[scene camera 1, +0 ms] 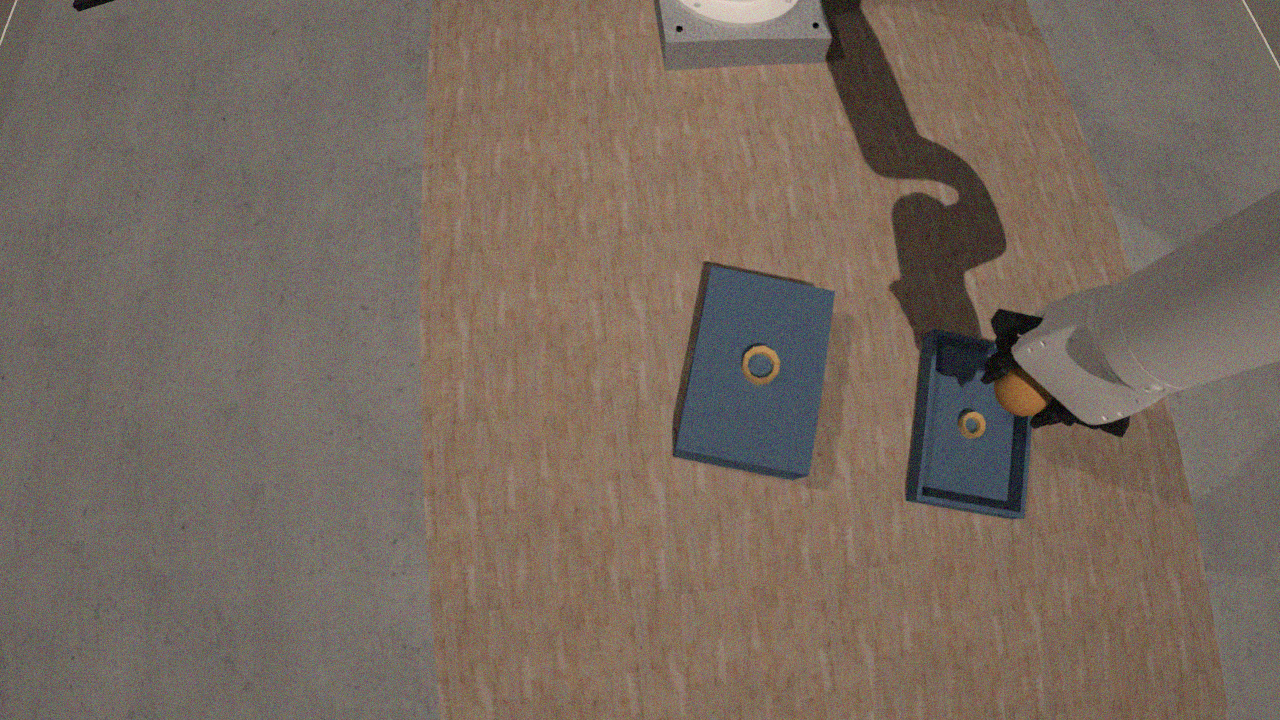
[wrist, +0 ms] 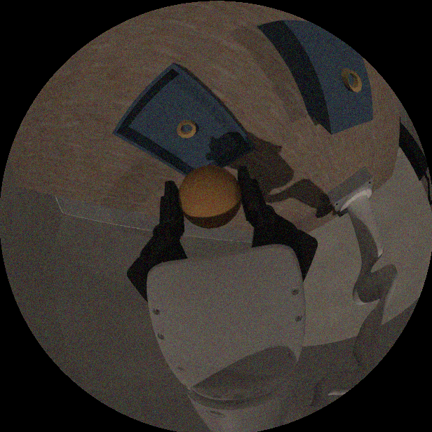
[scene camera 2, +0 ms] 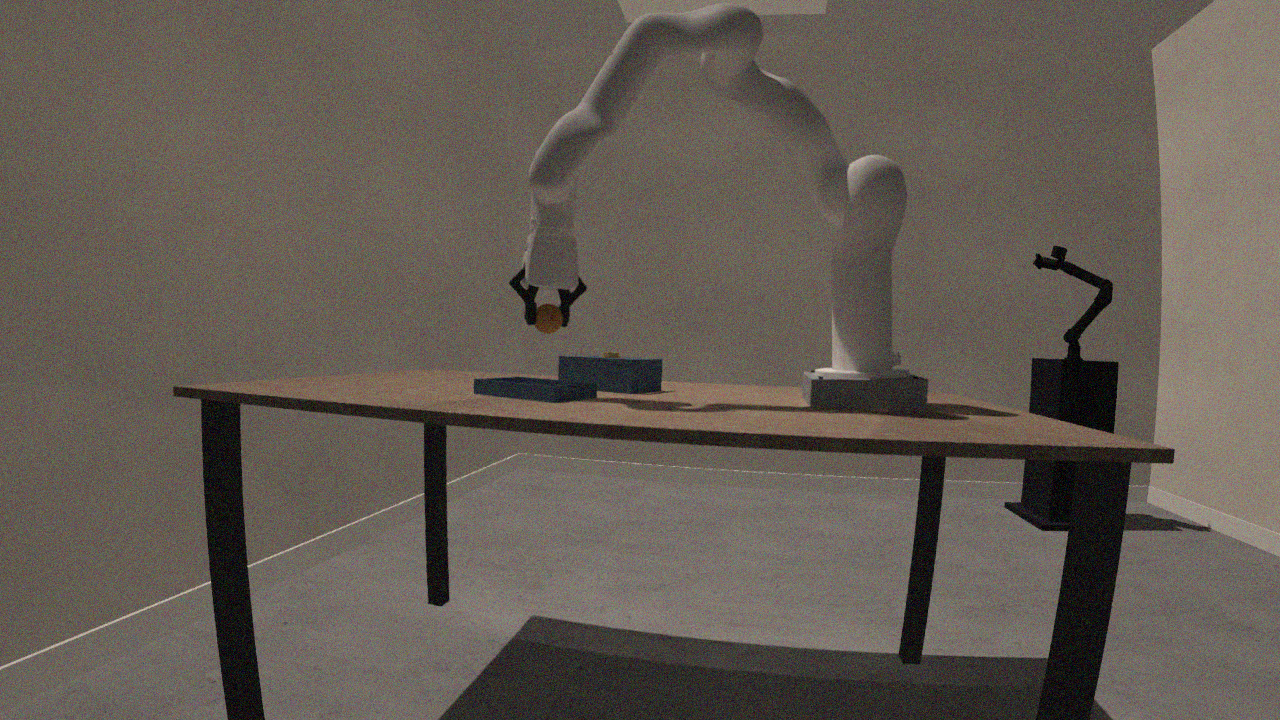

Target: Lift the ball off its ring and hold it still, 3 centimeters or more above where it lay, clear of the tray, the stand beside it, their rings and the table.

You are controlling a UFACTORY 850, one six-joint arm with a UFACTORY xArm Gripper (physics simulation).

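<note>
The orange ball (scene camera 1: 1021,392) (scene camera 2: 548,318) (wrist: 210,197) is held between the two black fingers of my gripper (scene camera 1: 1023,394) (scene camera 2: 548,317) (wrist: 207,182), which is shut on it. In the scene camera 2 view ball and fingers hang in the air, well above the blue tray (scene camera 1: 913,447) (scene camera 2: 535,391) (wrist: 150,105), touching neither tray nor table. The tray's small orange ring (scene camera 1: 961,425) (wrist: 179,129) is bare on the tray floor. The blue stand (scene camera 1: 725,402) (scene camera 2: 610,375) (wrist: 320,55) is beside the tray, with its own empty orange ring (scene camera 1: 747,365) (scene camera 2: 611,355) (wrist: 346,81) on top.
The wooden table (scene camera 1: 554,555) (scene camera 2: 358,401) (wrist: 75,100) bears the tray, the stand and the arm's grey base (scene camera 1: 747,50) (scene camera 2: 863,393). The stand is taller than the tray. A small black arm (scene camera 2: 1087,277) on a black pedestal (scene camera 2: 1096,389) stands behind the table.
</note>
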